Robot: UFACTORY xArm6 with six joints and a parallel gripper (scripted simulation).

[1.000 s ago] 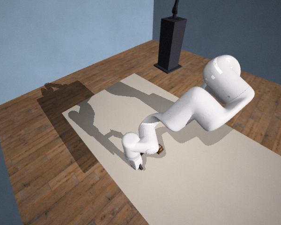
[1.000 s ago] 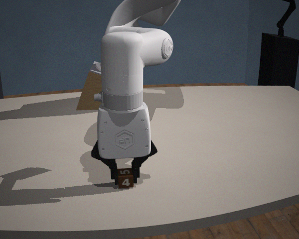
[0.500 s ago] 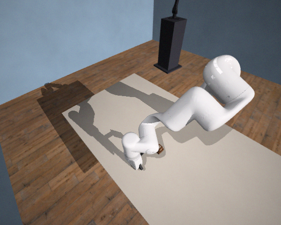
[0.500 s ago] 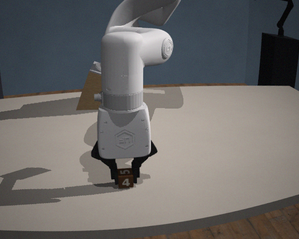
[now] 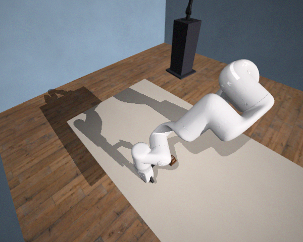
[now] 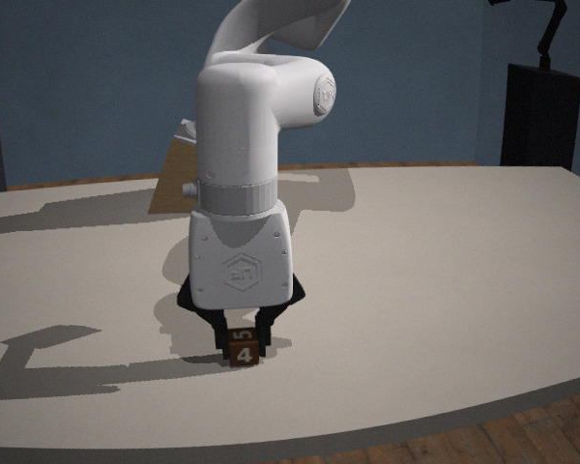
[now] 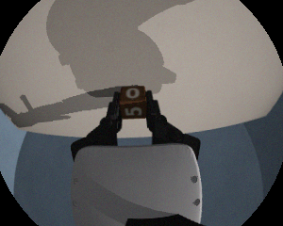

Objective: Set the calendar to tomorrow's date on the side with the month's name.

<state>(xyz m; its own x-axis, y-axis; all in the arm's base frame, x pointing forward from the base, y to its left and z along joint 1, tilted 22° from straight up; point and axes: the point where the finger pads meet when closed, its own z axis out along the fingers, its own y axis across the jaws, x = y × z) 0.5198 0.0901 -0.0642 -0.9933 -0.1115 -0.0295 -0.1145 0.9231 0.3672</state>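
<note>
Right now my hand is 10 mm above the brown digit cube. The rest, counted from my hand: brown cube: 180 mm behind, 10 mm to the left, 10 mm below; brown calendar tray: 180 mm behind, 10 mm to the right, 20 mm below.
</note>
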